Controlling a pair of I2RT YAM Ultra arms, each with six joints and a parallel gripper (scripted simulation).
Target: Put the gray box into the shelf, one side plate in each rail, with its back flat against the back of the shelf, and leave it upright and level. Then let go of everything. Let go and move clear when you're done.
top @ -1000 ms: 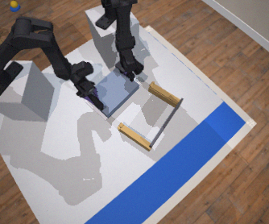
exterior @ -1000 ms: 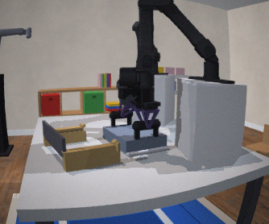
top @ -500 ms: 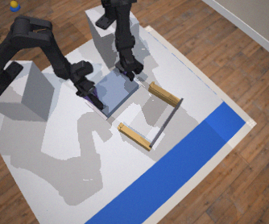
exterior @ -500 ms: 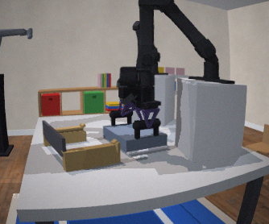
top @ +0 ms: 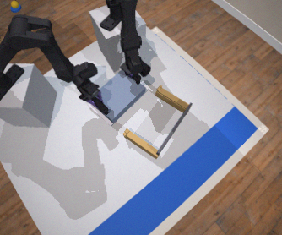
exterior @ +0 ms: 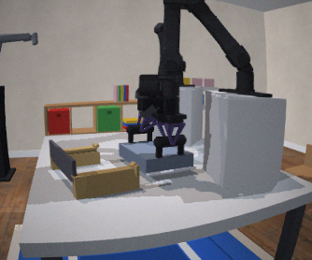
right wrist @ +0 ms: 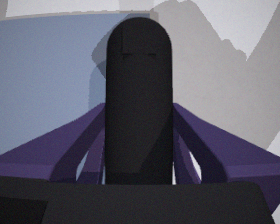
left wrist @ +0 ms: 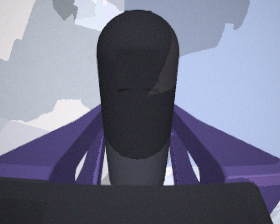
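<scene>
Right now my right hand is 12 cm to the right of the gray box, 5 cm above it and 2 cm past it.
The gray box is 2 cm ahead of my left hand, 12 cm to the right of it and 5 cm below it.
</scene>
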